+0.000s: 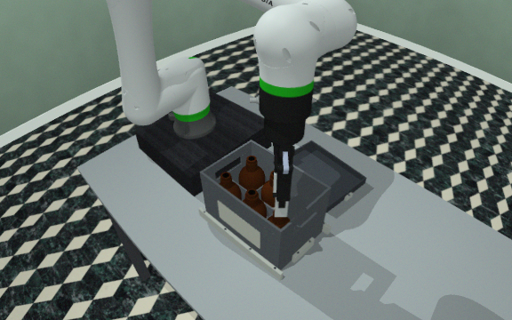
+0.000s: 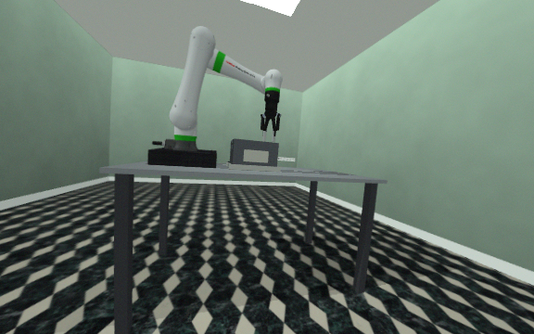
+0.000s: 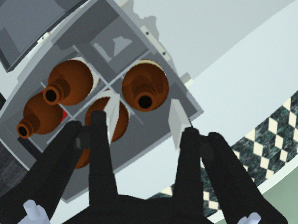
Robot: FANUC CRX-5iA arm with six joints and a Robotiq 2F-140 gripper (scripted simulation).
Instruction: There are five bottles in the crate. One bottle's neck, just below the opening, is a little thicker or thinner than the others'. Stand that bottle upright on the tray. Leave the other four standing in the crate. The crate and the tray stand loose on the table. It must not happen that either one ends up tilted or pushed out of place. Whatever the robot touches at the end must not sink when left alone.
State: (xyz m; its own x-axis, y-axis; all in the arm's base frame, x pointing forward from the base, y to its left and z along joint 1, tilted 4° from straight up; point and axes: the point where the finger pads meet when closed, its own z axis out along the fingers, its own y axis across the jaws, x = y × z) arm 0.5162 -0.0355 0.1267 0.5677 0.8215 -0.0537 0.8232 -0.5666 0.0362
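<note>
The brown bottle is 13 cm below my hand, 8 cm behind it and 2 cm to the right of it. Round my hand: glass bottle 19 cm behind, 13 cm below, 5 cm to the left; then crate 13 cm below, 9 cm behind, 2 cm to the left; then dark grey tray 28 cm to the left, 20 cm below, 15 cm behind.
</note>
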